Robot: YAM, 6 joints.
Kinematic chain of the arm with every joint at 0, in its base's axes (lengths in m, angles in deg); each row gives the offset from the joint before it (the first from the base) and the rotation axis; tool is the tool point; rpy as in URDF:
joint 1: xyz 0 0 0.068 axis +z
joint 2: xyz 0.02 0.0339 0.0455 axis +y
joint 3: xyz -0.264 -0.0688 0 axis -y
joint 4: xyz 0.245 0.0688 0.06 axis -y
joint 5: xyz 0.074 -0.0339 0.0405 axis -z
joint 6: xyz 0.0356 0 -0.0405 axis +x
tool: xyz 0 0 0 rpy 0 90 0
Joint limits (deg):
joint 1: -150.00..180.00
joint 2: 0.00..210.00
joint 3: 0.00..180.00
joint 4: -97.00..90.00
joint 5: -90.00..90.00
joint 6: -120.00..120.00
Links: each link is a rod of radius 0.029 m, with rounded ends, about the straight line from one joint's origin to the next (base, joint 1, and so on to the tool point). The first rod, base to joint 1, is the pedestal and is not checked.
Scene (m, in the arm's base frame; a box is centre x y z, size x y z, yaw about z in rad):
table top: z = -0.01
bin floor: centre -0.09 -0.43 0 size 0.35 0.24 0.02 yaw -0.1
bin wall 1: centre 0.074 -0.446 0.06 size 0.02 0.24 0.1 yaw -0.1
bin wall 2: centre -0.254 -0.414 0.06 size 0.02 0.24 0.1 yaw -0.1
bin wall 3: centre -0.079 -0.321 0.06 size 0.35 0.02 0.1 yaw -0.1
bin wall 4: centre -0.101 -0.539 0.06 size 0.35 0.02 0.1 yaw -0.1
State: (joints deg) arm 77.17 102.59 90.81 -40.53 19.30 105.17
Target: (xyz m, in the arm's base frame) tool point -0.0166 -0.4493 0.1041
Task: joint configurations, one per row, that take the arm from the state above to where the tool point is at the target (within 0.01 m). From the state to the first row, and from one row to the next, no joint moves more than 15 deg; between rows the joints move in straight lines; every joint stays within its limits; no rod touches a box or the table.
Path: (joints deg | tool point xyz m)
1: 63.25 103.81 91.23 -40.05 20.19 105.17 | 0.1912 0.3520 0.2897
2: 49.33 105.04 91.65 -39.57 21.08 105.17 | 0.2739 0.2991 0.2845
3: 35.42 106.26 92.06 -39.09 21.97 105.17 | 0.3419 0.2268 0.2792
4: 21.50 107.49 92.48 -38.61 22.85 105.17 | 0.3911 0.1392 0.2738
5: 7.58 108.71 92.90 -38.13 23.74 105.17 | 0.4177 0.0411 0.2684
6: -6.34 109.93 93.32 -37.65 24.63 105.17 | 0.4198 -0.0616 0.2628
7: -20.26 111.16 93.73 -37.17 25.52 105.17 | 0.3967 -0.1628 0.2571
8: -34.18 112.38 94.15 -36.68 26.41 105.17 | 0.3492 -0.2563 0.2513
9: -48.09 113.61 94.57 -36.20 27.30 105.17 | 0.2798 -0.3362 0.2454
10: -62.01 114.83 94.99 -35.72 28.19 105.17 | 0.1922 -0.3976 0.2395
11: -75.93 116.05 95.40 -35.24 29.08 105.17 | 0.0915 -0.4361 0.2334
12: -89.85 117.28 95.82 -34.76 29.96 105.17 | -0.0166 -0.4493 0.2272
13: -89.89 130.63 91.24 -34.04 29.39 105.17 | -0.0166 -0.4493 0.1041

